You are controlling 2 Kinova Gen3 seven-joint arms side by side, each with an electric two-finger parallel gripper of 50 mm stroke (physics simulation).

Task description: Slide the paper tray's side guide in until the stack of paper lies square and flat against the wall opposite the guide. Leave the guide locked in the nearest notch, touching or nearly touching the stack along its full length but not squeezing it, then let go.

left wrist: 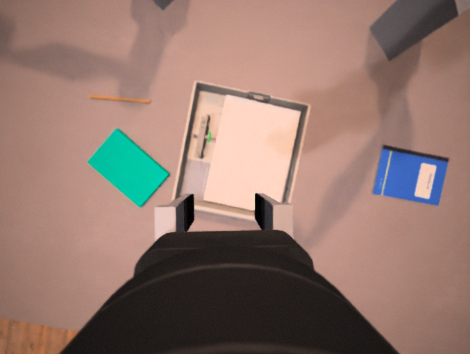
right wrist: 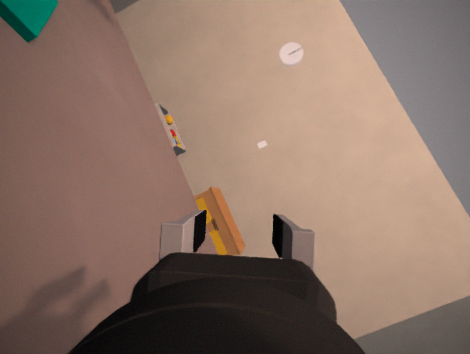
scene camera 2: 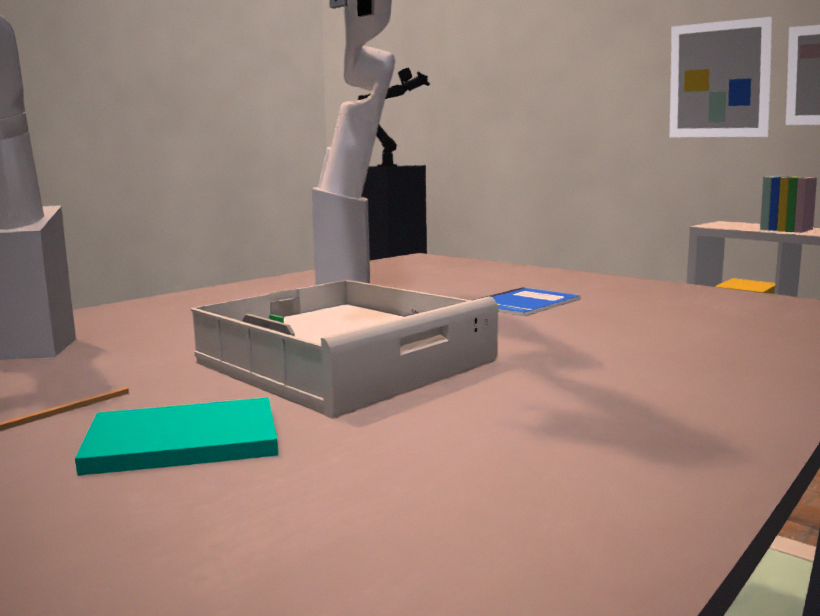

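Where they show: left gripper, fingertip midpoint: (left wrist: 224,206) (scene camera 2: 352,11); right gripper, fingertip midpoint: (right wrist: 239,226); left arm's base, link origin: (scene camera 2: 340,193); right arm's base, link origin: (scene camera 2: 15,219).
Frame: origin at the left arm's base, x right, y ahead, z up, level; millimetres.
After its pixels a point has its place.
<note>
The paper tray (scene camera 2: 410,371) @(z -191, x 519, y 530 mm) (left wrist: 183,150) @(z -136, x 609, y 360 mm) stands on the table. The white paper stack (scene camera 2: 351,319) @(z -176, x 382, y 327 mm) (left wrist: 255,150) @(z -176, x 419, y 355 mm) lies inside, near the wall opposite the guide; whether it is square and tight to that wall is too fine to tell. The short grey side guide (scene camera 2: 266,323) @(z -145, x 562, y 324 mm) (left wrist: 203,136) @(z -141, x 558, y 323 mm), with a green tab (scene camera 2: 276,317) @(z -140, x 546, y 327 mm) (left wrist: 209,136) @(z -138, x 543, y 323 mm), stands between the stack and the tray's left wall in the left wrist view, with a gap to the stack. My left gripper (left wrist: 224,206) @(z 260, x 493, y 434 mm) is open and empty, high above the tray's near end. My right gripper (right wrist: 239,226) @(z -8, x 1264, y 191 mm) is open and empty, away from the tray.
A green block-like book (scene camera 2: 178,434) @(z -201, x 799, y 428 mm) (left wrist: 129,167) @(z -202, x 777, y 406 mm) (right wrist: 31,16) @(z -202, x 855, y 406 mm) and an orange stick (scene camera 2: 66,407) @(z -214, x 809, y 212 mm) (left wrist: 120,99) @(z -214, x 806, y 211 mm) lie left of the tray. A blue notebook (scene camera 2: 535,300) @(z -212, x -55, y 452 mm) (left wrist: 410,175) @(z -211, x -56, y 422 mm) lies to its right. An orange box (right wrist: 227,220) shows beyond the table edge.
</note>
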